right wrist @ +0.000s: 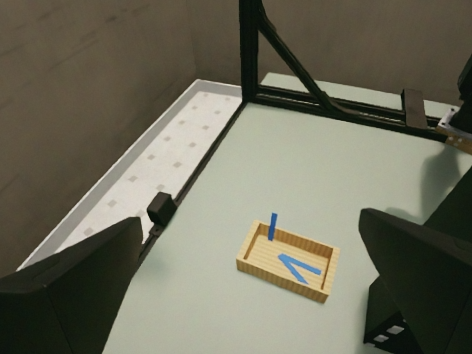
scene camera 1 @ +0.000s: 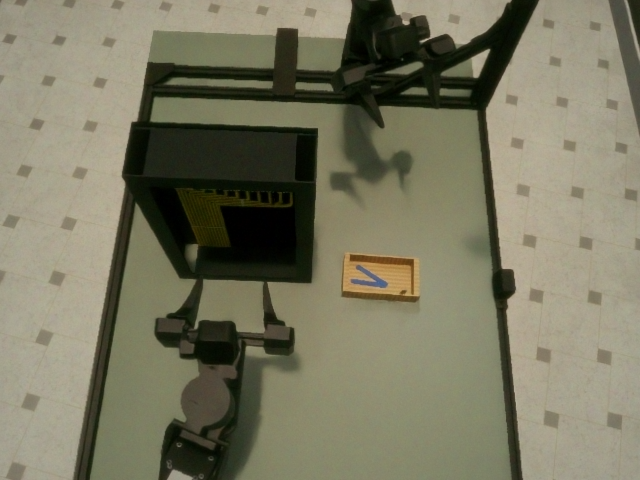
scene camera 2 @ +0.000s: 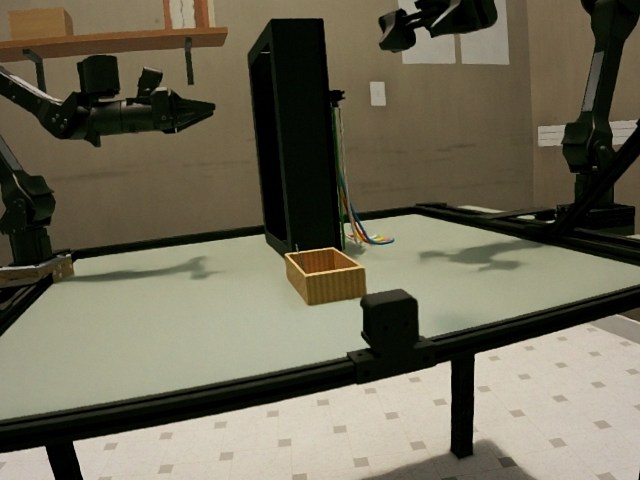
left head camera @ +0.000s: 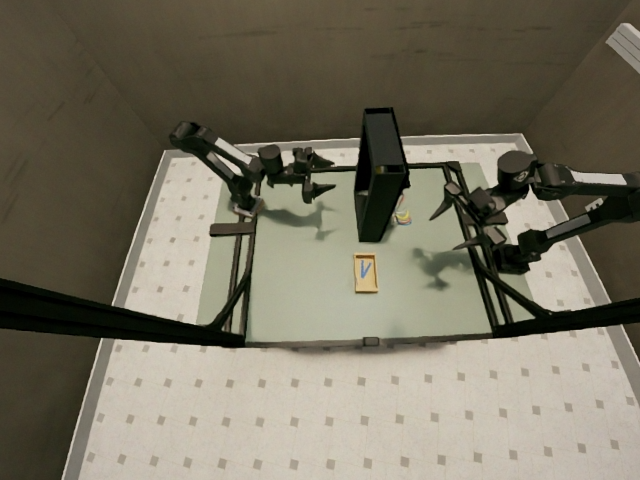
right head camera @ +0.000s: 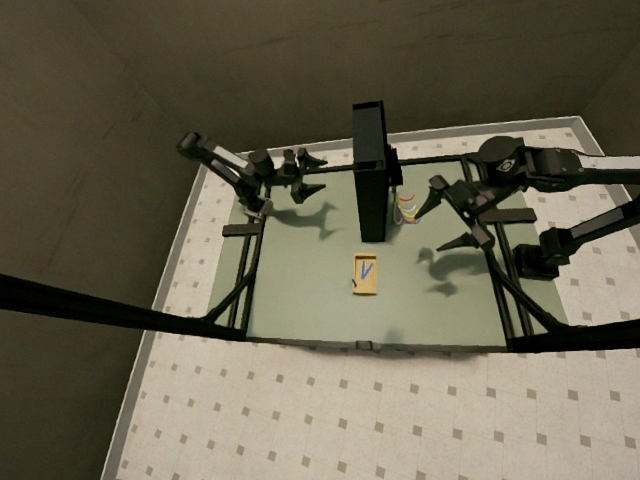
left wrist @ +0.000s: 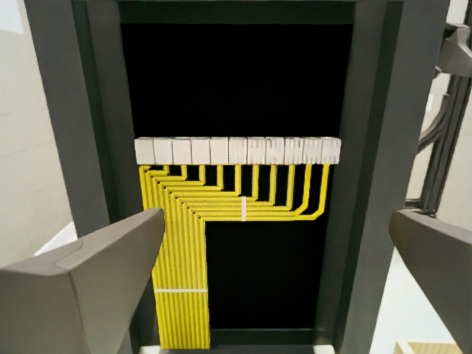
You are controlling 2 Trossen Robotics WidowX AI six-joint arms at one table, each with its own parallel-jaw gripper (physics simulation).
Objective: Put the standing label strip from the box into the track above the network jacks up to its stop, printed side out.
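Frame: origin at the left arm's base, x ahead, y left, z up, level; metres.
Seen in the pictures: left gripper, fingertip midpoint: [scene camera 1: 233,278] [scene camera 2: 214,109] [left head camera: 335,174] [right head camera: 326,173] [left wrist: 275,219]; right gripper, fingertip midpoint: [right wrist: 251,222] [scene camera 1: 410,118] [scene camera 2: 405,39] [left head camera: 440,234] [right head camera: 425,234] [left wrist: 462,75]; left arm's base at its link origin: [right wrist: 465,124] [scene camera 2: 33,261] [left head camera: 246,203] [right head camera: 256,205]; right arm's base at its link origin: [scene camera 2: 594,205] [left head camera: 514,256] [right head camera: 539,259].
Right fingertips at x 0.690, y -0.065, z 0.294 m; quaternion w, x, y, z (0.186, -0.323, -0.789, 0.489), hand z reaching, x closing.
Offsets run from my right fingertips to a thing's top centre. "spot": to the spot under its first point.
A blue label strip @[dz -0.260, dx -0.157, dy -0.097 m] [right wrist: 272,226] [right head camera: 354,282] stands upright at one wall of a wooden box @[dz -0.294, dx -0.138, dy -0.048 m] [left head camera: 377,273] [scene camera 1: 379,297] [scene camera 2: 336,287] [right wrist: 275,279]. Two blue strips @[dz -0.328, dx -0.152, dy -0.031 m] [right wrist: 302,264] @[spot: dz -0.329, dx -0.140, dy -0.030 m] [left head camera: 365,269] lie in a V on its floor. A black rack @[dz +0.068, dx -0.211, dy +0.202 m] [left head camera: 379,206] [scene camera 1: 222,155] [scene camera 2: 310,144] [left wrist: 415,75] stands behind the box. In the left wrist view, white jacks @[spot: dz -0.069, dx -0.188, dy +0.211 m] [left wrist: 237,151] cross it above yellow cables; the track cannot be made out. My left gripper [left head camera: 334,174] [scene camera 1: 233,281] [left wrist: 275,219] is open and empty before the rack's open side. My right gripper [left head camera: 442,234] [scene camera 1: 409,116] [right wrist: 251,222] is open and empty, high right of the box.
Coloured cables @[spot: dz -0.327, dx -0.068, dy +0.233 m] [right head camera: 408,215] [scene camera 2: 356,227] hang from the rack's right side and rest on the table mat. A black frame surrounds the table, with a dark block @[spot: dz -0.296, dx -0.054, dy -0.282 m] [scene camera 2: 390,320] [right wrist: 161,208] on its front rail.
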